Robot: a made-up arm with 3 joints. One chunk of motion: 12 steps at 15 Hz.
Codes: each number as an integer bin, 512 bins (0 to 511) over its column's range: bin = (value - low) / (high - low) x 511, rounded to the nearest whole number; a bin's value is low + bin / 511 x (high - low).
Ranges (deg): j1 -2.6..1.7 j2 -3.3..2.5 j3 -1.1..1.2
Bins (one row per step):
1: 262 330 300
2: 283 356 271
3: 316 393 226
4: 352 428 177
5: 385 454 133
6: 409 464 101
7: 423 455 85
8: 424 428 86
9: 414 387 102
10: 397 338 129
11: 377 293 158
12: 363 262 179
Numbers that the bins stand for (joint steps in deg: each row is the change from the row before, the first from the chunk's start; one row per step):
1: -0.395 0.446 0.250
2: -0.219 0.741 0.120
3: 0.059 1.161 -0.083
4: 0.362 1.558 -0.303
5: 0.640 1.853 -0.501
6: 0.842 1.967 -0.645
7: 0.959 1.864 -0.717
8: 0.968 1.558 -0.713
9: 0.884 1.093 -0.641
10: 0.741 0.536 -0.519
11: 0.572 0.026 -0.389
12: 0.455 -0.326 -0.294

